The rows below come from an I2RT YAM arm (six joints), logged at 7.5 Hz.
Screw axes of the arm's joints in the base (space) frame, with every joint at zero. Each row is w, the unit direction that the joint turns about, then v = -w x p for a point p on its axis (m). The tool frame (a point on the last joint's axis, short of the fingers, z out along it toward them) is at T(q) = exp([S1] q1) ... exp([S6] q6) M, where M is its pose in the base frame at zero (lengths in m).
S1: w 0 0 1 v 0 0 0
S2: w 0 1 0 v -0.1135 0 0.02
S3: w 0 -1 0 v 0.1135 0 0.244
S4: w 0 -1 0 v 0.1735 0 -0.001
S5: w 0 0 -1 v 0 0.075 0
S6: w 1 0 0 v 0 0.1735 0
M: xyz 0.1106 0 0.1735 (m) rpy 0 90 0 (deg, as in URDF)
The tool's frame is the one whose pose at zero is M.
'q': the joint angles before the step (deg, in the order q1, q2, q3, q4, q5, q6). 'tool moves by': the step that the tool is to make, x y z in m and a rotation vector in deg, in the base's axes. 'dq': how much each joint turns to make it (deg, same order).
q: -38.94 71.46 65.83 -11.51 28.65 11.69
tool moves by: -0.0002 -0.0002 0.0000 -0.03 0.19 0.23
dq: -0.08 -0.02 0.00 -0.02 -0.26 -0.26
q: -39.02 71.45 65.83 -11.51 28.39 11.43
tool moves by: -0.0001 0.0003 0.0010 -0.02 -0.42 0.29
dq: 0.00 -0.09 0.07 0.09 -0.35 0.17
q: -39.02 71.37 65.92 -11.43 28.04 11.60
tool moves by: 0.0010 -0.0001 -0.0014 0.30 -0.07 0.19
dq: 0.09 0.17 -0.10 0.01 -0.18 0.27
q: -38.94 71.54 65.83 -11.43 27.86 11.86
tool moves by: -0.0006 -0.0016 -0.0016 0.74 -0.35 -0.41
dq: -0.34 0.19 0.01 -0.42 -0.17 0.88
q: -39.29 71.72 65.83 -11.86 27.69 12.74
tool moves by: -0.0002 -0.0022 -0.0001 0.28 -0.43 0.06
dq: -0.43 0.26 0.17 0.08 -0.62 0.36
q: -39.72 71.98 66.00 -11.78 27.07 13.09
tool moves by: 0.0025 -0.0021 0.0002 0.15 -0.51 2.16
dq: -0.27 0.53 0.27 0.70 -2.45 -0.35
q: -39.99 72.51 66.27 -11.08 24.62 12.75
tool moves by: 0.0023 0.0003 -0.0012 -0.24 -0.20 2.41
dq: 0.09 0.09 -0.43 1.15 -2.20 -0.80
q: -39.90 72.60 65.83 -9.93 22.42 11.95
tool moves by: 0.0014 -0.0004 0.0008 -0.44 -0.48 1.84
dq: -0.09 0.09 -0.09 1.05 -1.85 -0.61
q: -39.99 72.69 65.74 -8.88 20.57 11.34
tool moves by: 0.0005 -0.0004 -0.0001 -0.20 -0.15 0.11
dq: -0.01 0.09 -0.07 0.44 -0.10 -0.09
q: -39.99 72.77 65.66 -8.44 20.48 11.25
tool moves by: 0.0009 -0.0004 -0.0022 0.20 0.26 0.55
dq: -0.01 0.17 -0.27 0.17 -0.53 -0.17
